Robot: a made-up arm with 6 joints.
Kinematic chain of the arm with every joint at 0, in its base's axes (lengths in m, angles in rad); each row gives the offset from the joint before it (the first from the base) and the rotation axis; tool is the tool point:
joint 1: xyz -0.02 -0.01 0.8 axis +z
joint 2: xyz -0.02 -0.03 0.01 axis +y
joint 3: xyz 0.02 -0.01 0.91 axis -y
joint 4: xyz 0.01 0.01 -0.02 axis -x
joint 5: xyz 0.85 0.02 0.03 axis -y
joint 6: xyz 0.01 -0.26 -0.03 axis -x
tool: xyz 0.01 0.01 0
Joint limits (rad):
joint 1: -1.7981..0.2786
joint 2: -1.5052..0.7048
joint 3: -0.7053..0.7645
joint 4: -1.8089..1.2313
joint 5: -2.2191..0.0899
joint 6: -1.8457..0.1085
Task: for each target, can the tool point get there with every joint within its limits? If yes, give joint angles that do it. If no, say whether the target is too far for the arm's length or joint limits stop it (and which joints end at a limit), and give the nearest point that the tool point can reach.
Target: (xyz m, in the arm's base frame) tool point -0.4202 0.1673 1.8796
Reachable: yes | joints -0.7076 -1.2346 0.0643 -1.1750 -1.3073 -1.0515
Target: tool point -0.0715 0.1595 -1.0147
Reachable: no: joint limits stop it (at a limit: joint 1, joint 2, joint 3, joint 4, joint 5, joint 6) | nearest point 0.4281 0.1349 0.5785 | short by 1.670 m
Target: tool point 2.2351 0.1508 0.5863
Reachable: no: too far | nearest point 1.3717 0.0892 1.0533 | short by 0.983 m
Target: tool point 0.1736 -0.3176 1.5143
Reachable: yes | joints -0.7210 -0.6433 -0.4094 -1.2582 -0.5581 -1.0174
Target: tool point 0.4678 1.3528 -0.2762
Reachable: no: joint limits stop it (at a limit: joint 1, joint 2, joint 4, joint 5, joint 6) | nearest point 0.6635 0.2099 0.5842 | short by 1.444 m
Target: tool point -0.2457 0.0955 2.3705
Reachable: yes | joints -1.1522 -0.6381 0.3235 0.9468 -0.2052 -1.1262
